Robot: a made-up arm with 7 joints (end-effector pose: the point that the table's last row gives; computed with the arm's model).
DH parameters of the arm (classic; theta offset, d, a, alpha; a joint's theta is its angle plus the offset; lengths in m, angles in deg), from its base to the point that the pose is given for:
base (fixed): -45 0 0.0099 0
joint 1: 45 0.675 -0.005 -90
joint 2: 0 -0.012 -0.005 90
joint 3: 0 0.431 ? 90
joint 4: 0 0.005 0.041 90
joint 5: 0 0.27 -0.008 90
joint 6: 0 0.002 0.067 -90
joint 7: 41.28 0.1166 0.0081 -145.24
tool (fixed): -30.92 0.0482 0 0
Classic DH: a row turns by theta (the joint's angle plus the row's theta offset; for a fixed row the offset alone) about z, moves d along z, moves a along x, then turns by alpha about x.
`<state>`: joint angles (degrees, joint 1 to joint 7).
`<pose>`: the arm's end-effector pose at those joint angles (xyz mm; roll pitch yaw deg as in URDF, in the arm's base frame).
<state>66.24 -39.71 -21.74 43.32 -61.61 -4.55 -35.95</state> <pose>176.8 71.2 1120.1 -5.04 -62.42 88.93</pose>
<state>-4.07 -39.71 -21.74 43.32 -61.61 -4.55 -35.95</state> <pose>137.8 -140.6 1120.1 -5.04 -62.42 18.62</pose>
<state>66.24 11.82 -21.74 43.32 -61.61 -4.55 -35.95</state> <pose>295.2 340.0 838.4 12.98 -12.53 76.78</pose>
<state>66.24 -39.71 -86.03 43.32 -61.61 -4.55 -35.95</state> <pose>347.8 -279.6 910.6 53.75 -41.72 -11.29</pose>
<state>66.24 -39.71 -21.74 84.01 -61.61 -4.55 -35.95</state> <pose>142.3 -48.2 1333.1 -111.33 -67.83 179.83</pose>
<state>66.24 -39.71 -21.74 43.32 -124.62 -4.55 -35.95</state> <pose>138.8 88.5 1053.7 -45.85 -7.73 126.68</pose>
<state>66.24 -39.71 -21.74 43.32 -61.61 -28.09 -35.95</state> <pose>142.6 54.3 1140.3 -38.48 -72.61 137.41</pose>
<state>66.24 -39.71 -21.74 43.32 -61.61 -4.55 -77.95</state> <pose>160.6 83.1 1123.8 -42.68 -28.55 121.80</pose>
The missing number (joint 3, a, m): 0.109
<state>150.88 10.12 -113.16 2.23 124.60 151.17 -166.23</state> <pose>138.6 229.5 869.9 175.57 -29.33 6.16</pose>
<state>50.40 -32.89 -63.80 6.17 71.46 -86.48 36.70</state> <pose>101.6 -226.8 851.9 103.62 47.35 -169.47</pose>
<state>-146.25 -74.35 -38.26 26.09 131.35 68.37 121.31</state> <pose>-38.3 216.5 994.3 -138.02 -34.42 18.94</pose>
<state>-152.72 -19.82 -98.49 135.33 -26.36 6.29 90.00</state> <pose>106.7 412.1 1341.4 -173.02 35.26 63.83</pose>
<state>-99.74 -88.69 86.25 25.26 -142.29 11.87 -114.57</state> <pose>261.2 50.7 652.4 126.95 -8.21 -139.45</pose>
